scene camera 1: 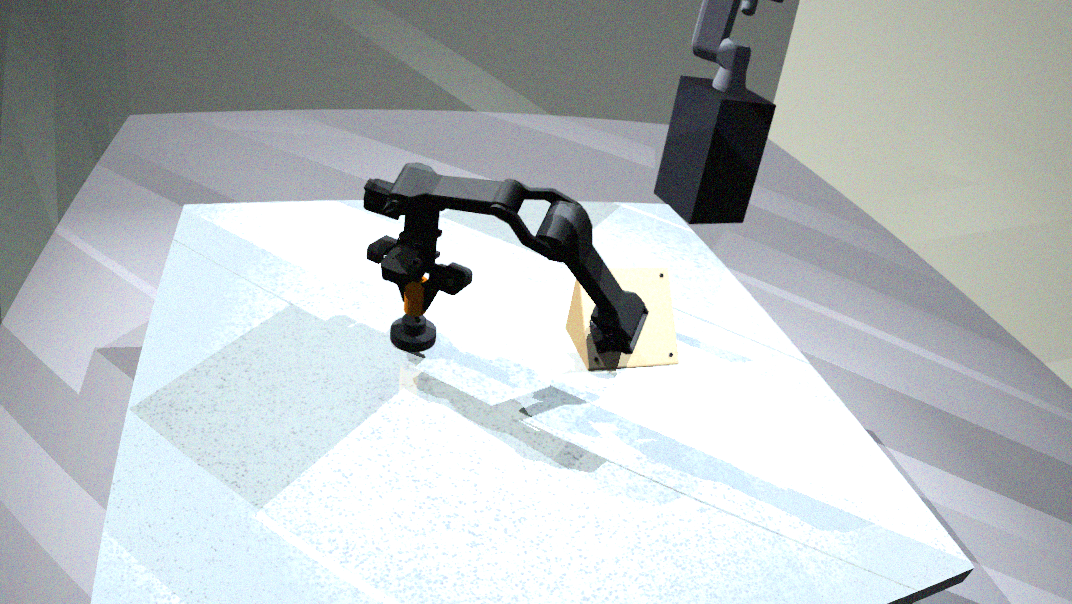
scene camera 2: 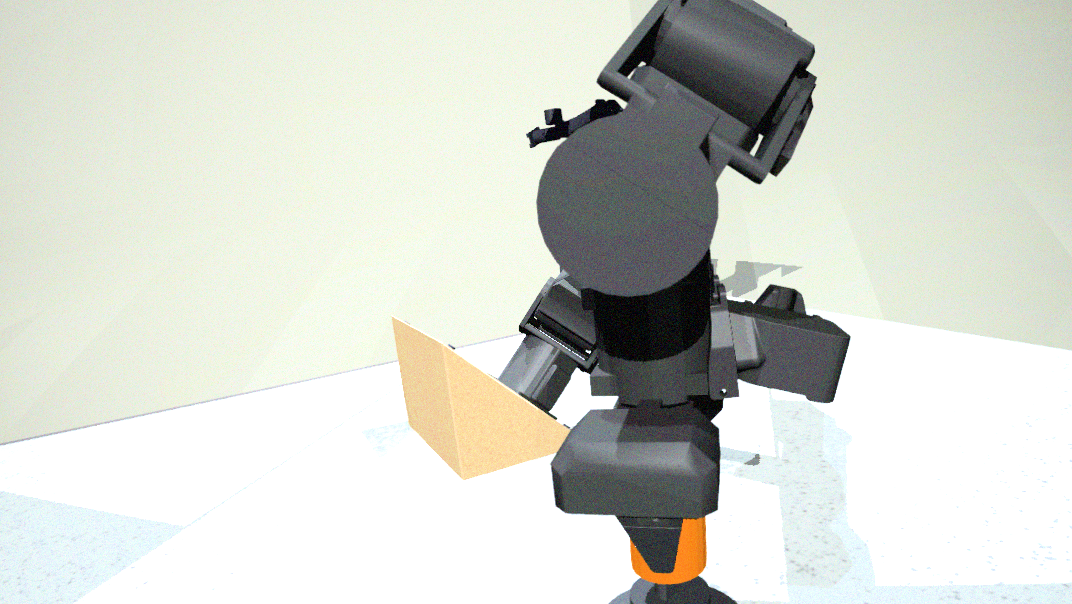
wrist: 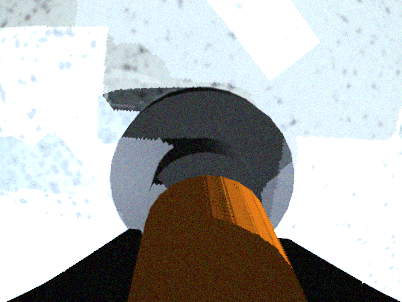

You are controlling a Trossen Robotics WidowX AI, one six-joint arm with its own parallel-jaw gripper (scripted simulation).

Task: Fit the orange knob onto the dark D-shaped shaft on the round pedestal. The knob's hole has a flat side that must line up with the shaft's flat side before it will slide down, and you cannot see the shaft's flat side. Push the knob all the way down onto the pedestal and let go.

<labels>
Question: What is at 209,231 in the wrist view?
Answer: An orange knob.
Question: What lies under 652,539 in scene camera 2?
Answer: My gripper.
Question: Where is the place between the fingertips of my gripper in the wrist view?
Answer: At 208,248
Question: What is my gripper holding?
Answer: An orange knob.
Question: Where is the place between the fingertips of my gripper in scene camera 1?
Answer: At 415,305
</labels>
